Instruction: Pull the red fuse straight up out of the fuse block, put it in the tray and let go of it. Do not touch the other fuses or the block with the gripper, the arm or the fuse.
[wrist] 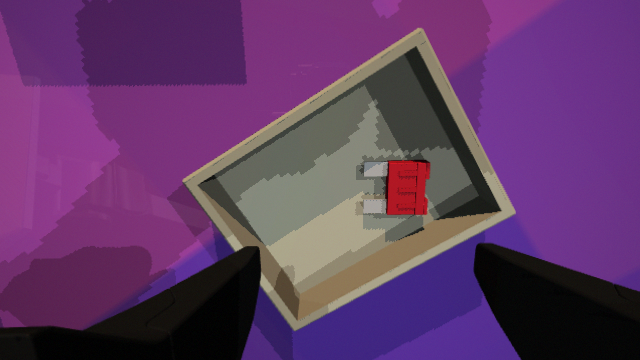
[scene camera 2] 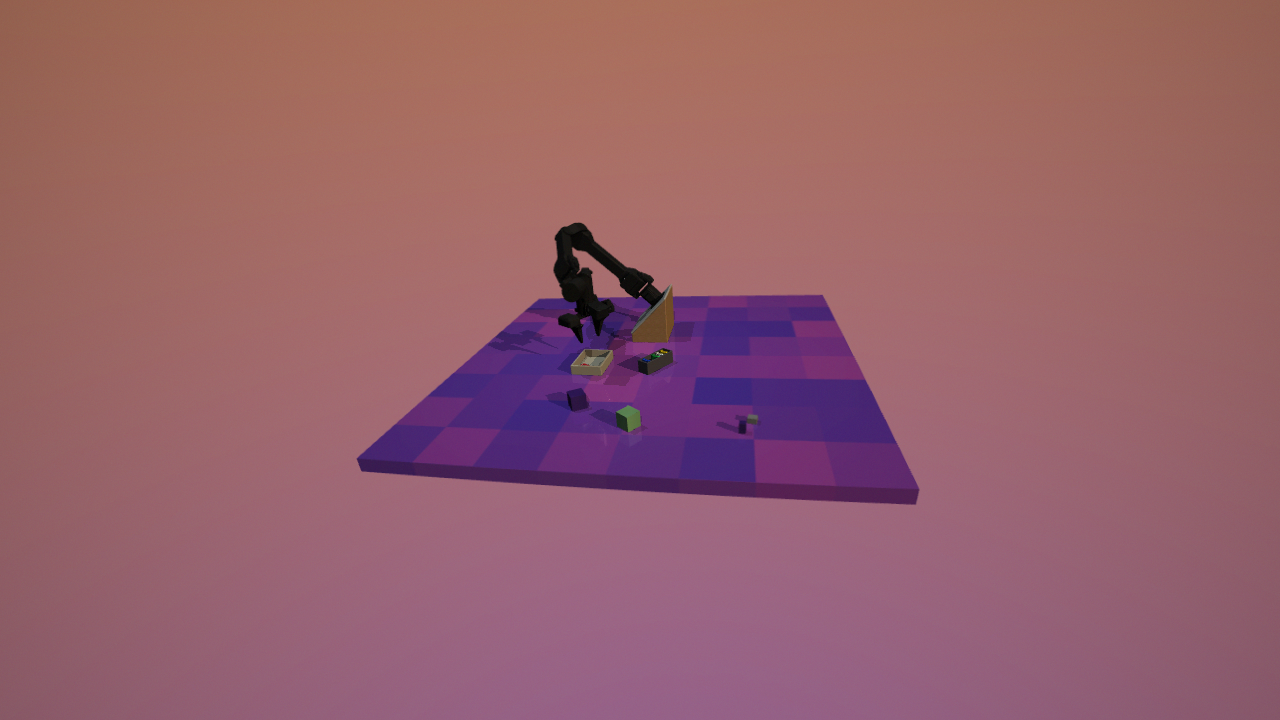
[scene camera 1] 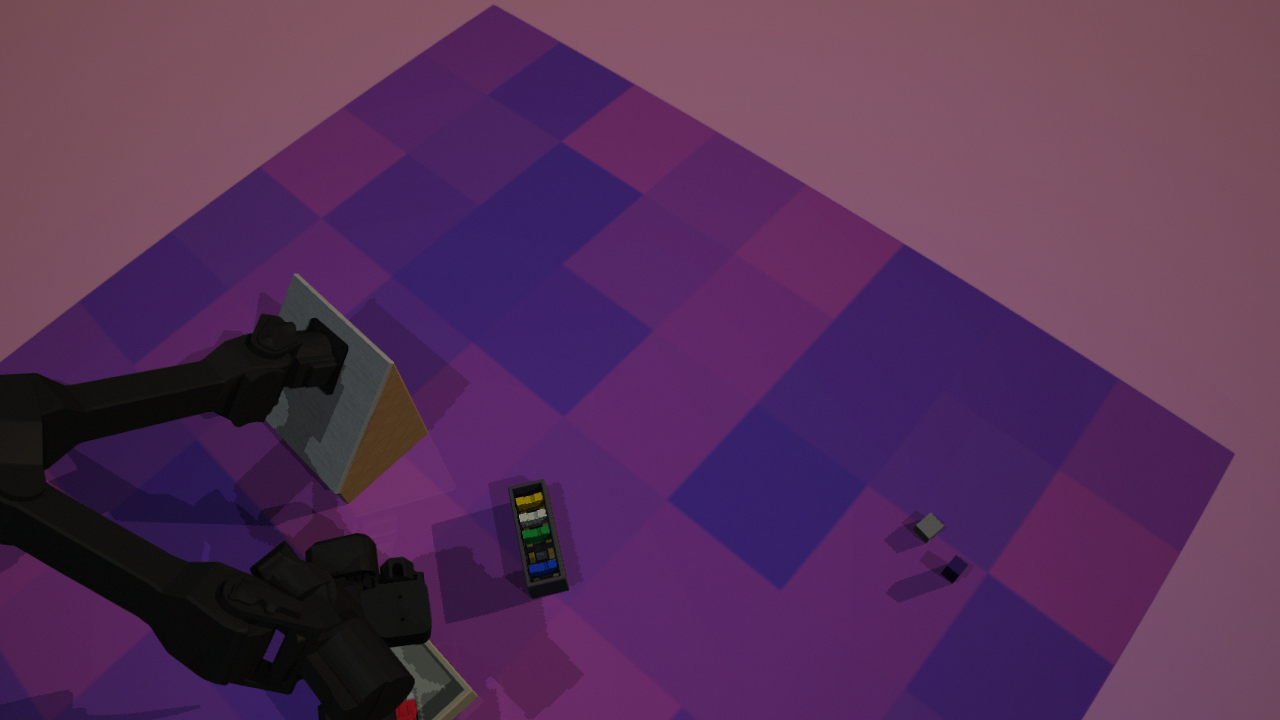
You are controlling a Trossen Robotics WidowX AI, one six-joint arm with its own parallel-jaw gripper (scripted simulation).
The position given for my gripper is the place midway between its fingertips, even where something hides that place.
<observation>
My gripper (scene camera 1: 376, 662) is open and holds nothing. Further things: a red fuse (wrist: 405, 179) and a beige tray (scene camera 2: 600, 359).
My gripper shows as well in the wrist view (wrist: 366, 258) and in scene camera 2 (scene camera 2: 590, 339). The beige tray is seen too in the wrist view (wrist: 295, 188).
</observation>
